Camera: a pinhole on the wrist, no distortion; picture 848 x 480 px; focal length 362.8 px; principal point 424.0 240.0 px. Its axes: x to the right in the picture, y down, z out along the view. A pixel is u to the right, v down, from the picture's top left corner.
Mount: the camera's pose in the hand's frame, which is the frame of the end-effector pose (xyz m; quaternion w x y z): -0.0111 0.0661 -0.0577 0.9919 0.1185 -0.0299 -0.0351
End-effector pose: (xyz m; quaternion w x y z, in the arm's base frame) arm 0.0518 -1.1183 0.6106 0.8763 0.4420 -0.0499 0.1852
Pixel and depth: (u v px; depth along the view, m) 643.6 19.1 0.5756
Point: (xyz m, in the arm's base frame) 0.4999 -1.6214 0.6142
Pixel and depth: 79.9 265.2 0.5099
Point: -0.4093 -1.5890 0.7472
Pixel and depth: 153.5 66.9 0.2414
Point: -0.1032 -1.3369 0.5750
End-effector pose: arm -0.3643 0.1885 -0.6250 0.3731 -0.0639 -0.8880 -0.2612
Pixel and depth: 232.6 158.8 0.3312
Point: -0.3836 0.2676 -0.9403
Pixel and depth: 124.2 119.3 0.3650
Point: -0.3128 0.2484 -1.0590
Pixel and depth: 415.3 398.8 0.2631
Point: -0.4496 0.4057 -0.7272
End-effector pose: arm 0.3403 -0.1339 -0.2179 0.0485 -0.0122 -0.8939 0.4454
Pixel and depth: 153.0 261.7 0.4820
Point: 0.6996 -0.4711 -0.4942
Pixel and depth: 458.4 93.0 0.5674
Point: 0.3138 -0.6619 -0.2489
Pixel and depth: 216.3 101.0 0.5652
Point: 0.6875 -0.6462 -0.3002
